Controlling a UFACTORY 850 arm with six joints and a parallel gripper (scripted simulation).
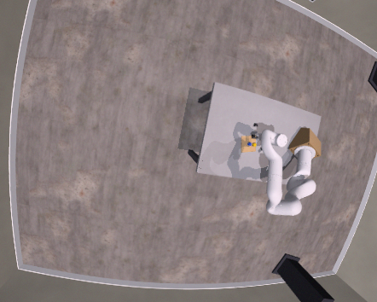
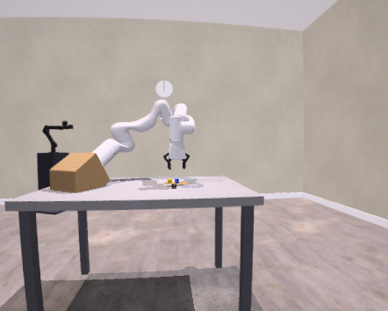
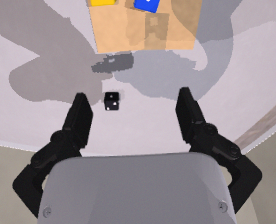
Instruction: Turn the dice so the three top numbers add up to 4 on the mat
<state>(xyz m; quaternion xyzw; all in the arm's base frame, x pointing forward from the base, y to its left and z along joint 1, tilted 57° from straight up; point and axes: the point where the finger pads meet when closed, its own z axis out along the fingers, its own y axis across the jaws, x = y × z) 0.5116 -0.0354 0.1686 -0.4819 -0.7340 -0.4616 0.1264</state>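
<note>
My hand is 100 mm to the left of the black die, 100 mm above it and 10 mm short of it. The rest, counted from my hand: yellow die 100 mm below, 70 mm behind, 60 mm to the left; tan mat 110 mm below, 80 mm to the left, 20 mm behind; blue die 100 mm below, 80 mm to the left, 20 mm behind.
</note>
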